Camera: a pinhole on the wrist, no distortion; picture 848 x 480 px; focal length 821.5 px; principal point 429.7 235.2 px. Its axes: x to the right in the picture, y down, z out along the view. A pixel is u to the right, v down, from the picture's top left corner.
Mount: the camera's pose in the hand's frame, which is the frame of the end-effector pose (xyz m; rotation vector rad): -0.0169 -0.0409 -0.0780 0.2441 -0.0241 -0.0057
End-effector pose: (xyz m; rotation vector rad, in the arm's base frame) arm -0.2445 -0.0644 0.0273 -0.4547 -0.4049 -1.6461
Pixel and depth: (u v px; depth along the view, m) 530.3 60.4 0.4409
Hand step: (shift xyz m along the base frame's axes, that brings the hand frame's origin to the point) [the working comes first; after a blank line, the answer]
In the camera's frame: 0.0540 -0.0938 0.4409

-0.2199 0.1743 0.2946
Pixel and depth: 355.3 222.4 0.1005
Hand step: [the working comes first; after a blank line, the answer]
In the camera's frame: -0.0091 -0.0016 0.1005

-0.0620 0.0419 0.0015
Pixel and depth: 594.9 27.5 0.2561
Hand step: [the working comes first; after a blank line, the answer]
In the camera's frame: 0.0515 -0.0647 0.2561

-0.1583 0.0757 0.1480
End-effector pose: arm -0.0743 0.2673 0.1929 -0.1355 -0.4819 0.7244
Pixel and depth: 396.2 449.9 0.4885
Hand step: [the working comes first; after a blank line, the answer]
In the camera's frame: -0.0199 0.1277 0.4885

-0.2097 -0.0774 0.3678
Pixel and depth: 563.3 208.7 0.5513
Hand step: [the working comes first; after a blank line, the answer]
In the camera's frame: 0.0897 -0.0178 0.5513

-0.0586 -0.1243 0.4777
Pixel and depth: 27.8 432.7 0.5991
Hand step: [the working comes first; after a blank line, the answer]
In the camera's frame: -0.2931 0.1440 0.5991

-0.4316 -0.2718 0.3592
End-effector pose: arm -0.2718 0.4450 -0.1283 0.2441 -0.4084 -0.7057
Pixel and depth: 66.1 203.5 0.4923
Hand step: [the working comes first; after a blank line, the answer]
In the camera's frame: -0.2179 -0.0190 0.4923

-0.4437 0.0042 0.2174
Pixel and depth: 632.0 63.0 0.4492
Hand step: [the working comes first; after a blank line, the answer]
In the camera's frame: 0.1106 -0.0942 0.4492

-0.2319 -0.2606 0.2397
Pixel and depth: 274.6 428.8 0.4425
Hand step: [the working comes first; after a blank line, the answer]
In the camera's frame: -0.0835 0.1043 0.4425

-0.2682 0.0106 0.2875
